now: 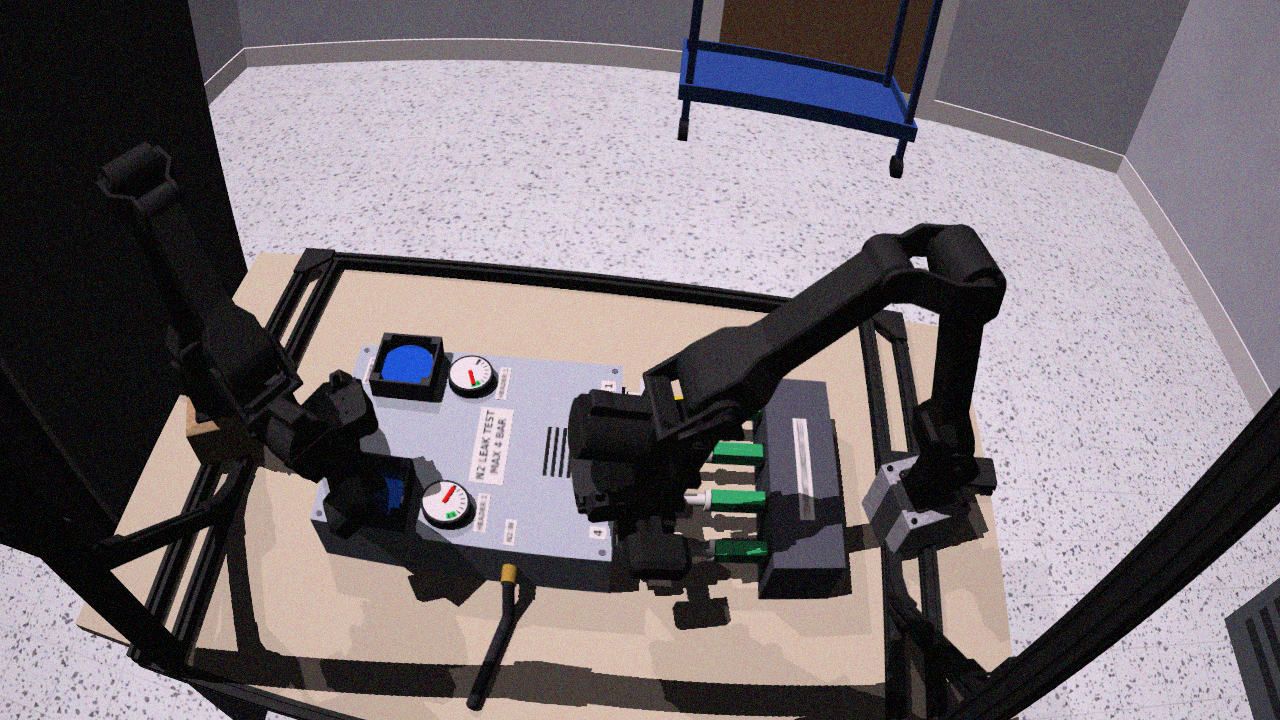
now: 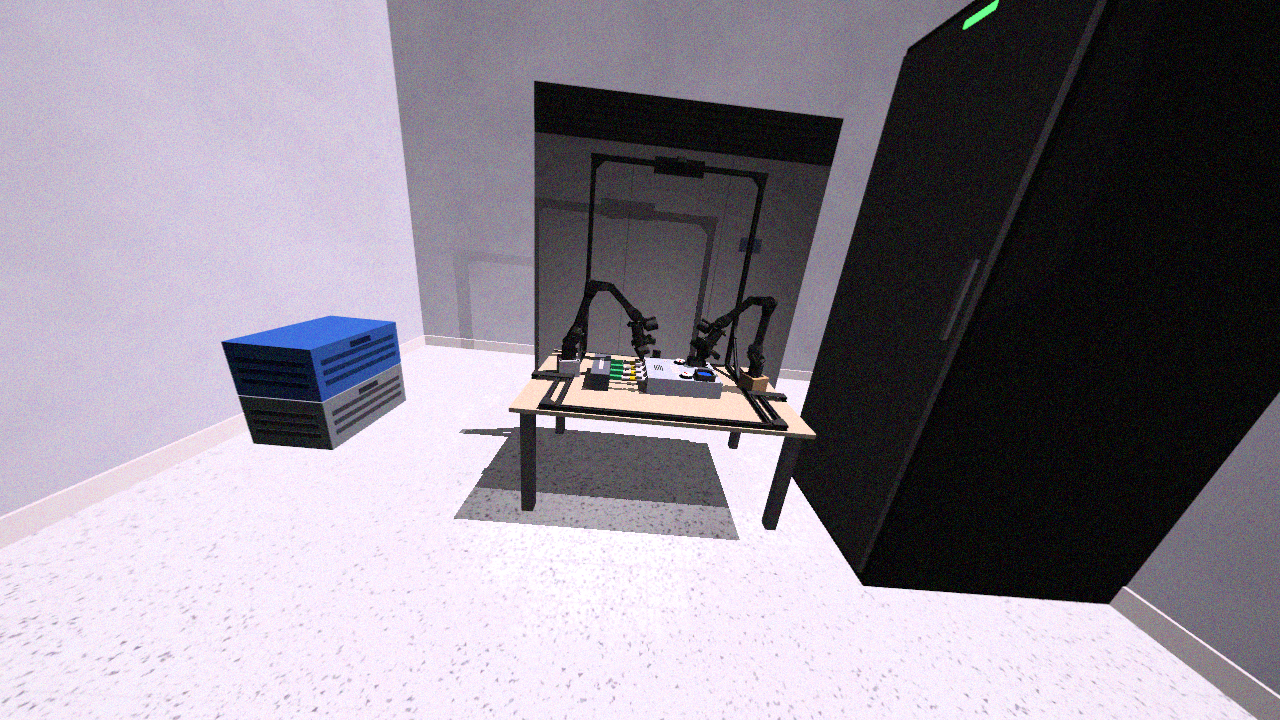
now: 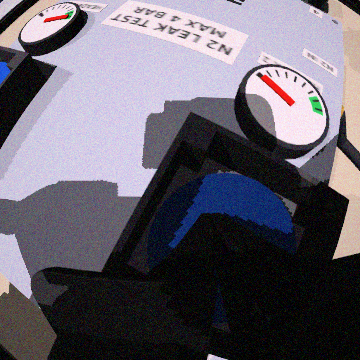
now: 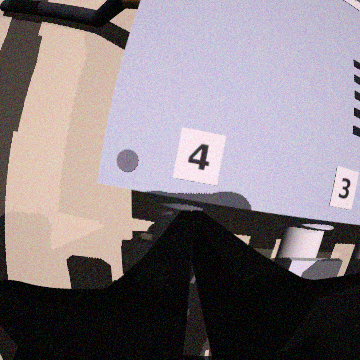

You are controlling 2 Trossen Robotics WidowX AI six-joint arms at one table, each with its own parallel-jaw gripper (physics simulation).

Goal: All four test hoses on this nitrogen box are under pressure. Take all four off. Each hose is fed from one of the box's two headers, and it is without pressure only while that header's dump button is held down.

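Places are measured from the left arm's base along level axes (x ahead, y left, z up), in metres.
Pixels of known places: left gripper, fingertip midpoint: (image 1: 383,485) (image 2: 695,363) (image 3: 209,222); right gripper, fingertip midpoint: (image 1: 622,537) (image 2: 642,361) (image 3: 311,9) (image 4: 189,219); left arm's base, origin of the base link: (image 1: 215,401) (image 2: 754,375); right arm's base, origin of the base link: (image 1: 927,487) (image 2: 568,357).
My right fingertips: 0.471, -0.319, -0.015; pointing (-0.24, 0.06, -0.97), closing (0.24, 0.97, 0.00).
Note:
Ahead of a thing's pixels: the offset from my right fingertips to its top centre, as dx, dy, dz. "*": to the spot under its first point.
The grey nitrogen box (image 1: 530,400) (image 2: 680,386) (image 3: 107,107) (image 4: 232,71) lies on the table. My left gripper (image 1: 376,500) (image 3: 209,222) (image 2: 702,353) is shut, and its tips rest on the near blue dump button {-0.256, +0.115, +0.019} (image 1: 393,495) (image 3: 243,196). The gauge {* -0.175, +0.078, +0.026} (image 1: 447,503) (image 3: 286,107) beside that button points away from its green mark. The far dump button {-0.182, +0.290, +0.027} (image 1: 409,365) stands free. My right gripper (image 1: 662,560) (image 4: 189,219) (image 2: 645,343) is shut and empty at the box edge under label 4 {* -0.025, +0.008, +0.011} (image 4: 199,156). It hides port 4. Three green hose plugs (image 1: 737,452) (image 1: 737,499) (image 1: 740,549) show beside the box.
A dark block {* +0.220, -0.011, +0.011} (image 1: 805,486) behind the plugs holds the hose ends. A black supply hose with a yellow fitting {* -0.130, +0.000, -0.020} (image 1: 509,573) leaves the box's near side. A black frame (image 1: 495,275) edges the table. A blue cart (image 1: 780,82) stands on the floor beyond. A black cabinet (image 2: 923,322) stands beside the table.

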